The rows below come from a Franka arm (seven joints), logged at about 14 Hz.
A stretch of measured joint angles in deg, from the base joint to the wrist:
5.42, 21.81, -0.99, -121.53, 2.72, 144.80, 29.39
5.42, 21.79, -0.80, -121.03, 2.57, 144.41, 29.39
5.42, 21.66, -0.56, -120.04, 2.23, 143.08, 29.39
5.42, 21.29, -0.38, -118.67, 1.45, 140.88, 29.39
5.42, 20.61, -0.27, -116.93, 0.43, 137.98, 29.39
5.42, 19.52, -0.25, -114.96, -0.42, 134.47, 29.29
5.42, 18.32, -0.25, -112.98, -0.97, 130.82, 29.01
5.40, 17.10, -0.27, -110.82, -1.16, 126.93, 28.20
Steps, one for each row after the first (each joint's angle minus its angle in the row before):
0.00, -0.02, 0.19, 0.50, -0.15, -0.39, 0.00
0.00, -0.13, 0.24, 0.99, -0.34, -1.33, 0.00
0.00, -0.37, 0.18, 1.37, -0.78, -2.20, 0.00
0.00, -0.68, 0.11, 1.74, -1.02, -2.90, 0.00
0.00, -1.09, 0.02, 1.97, -0.85, -3.51, -0.10
0.00, -1.20, 0.00, 1.98, -0.55, -3.65, -0.28
-0.02, -1.22, -0.02, 2.16, -0.19, -3.89, -0.81

